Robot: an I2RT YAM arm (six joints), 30 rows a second.
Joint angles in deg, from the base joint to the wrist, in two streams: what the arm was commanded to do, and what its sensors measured. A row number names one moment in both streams.
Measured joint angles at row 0:
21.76 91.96 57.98 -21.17 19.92 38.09
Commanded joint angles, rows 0 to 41:
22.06 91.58 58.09 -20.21 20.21 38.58
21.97 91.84 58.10 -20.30 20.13 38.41
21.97 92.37 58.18 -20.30 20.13 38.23
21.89 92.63 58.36 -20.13 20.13 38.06
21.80 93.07 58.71 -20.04 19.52 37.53
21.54 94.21 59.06 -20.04 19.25 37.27
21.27 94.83 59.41 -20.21 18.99 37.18
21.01 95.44 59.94 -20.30 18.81 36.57
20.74 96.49 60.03 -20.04 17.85 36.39
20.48 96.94 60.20 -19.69 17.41 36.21
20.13 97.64 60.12 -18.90 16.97 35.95
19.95 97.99 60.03 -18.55 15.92 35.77
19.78 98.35 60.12 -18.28 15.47 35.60
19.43 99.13 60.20 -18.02 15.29 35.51
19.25 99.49 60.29 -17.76 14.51 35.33
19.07 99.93 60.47 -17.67 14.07 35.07
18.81 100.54 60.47 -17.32 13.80 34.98
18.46 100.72 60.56 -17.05 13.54 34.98
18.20 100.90 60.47 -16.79 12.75 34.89
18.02 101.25 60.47 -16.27 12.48 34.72
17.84 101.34 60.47 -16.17 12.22 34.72
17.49 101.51 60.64 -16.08 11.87 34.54
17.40 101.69 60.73 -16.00 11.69 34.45
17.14 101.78 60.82 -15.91 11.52 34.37
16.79 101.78 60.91 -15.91 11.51 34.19
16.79 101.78 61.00 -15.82 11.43 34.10
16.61 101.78 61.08 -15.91 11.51 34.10
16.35 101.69 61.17 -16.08 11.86 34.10
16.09 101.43 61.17 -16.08 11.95 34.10
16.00 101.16 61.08 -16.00 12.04 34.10
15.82 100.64 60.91 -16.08 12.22 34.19
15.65 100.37 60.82 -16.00 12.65 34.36
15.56 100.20 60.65 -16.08 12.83 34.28
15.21 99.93 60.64 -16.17 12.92 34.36
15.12 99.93 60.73 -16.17 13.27 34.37
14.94 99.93 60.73 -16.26 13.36 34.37
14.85 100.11 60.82 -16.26 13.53 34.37
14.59 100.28 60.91 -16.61 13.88 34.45
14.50 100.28 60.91 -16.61 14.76 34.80
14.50 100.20 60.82 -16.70 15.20 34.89
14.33 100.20 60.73 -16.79 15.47 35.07
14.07 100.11 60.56 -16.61 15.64 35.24
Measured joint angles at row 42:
15.33 101.23 58.94 -17.12 12.08 35.00
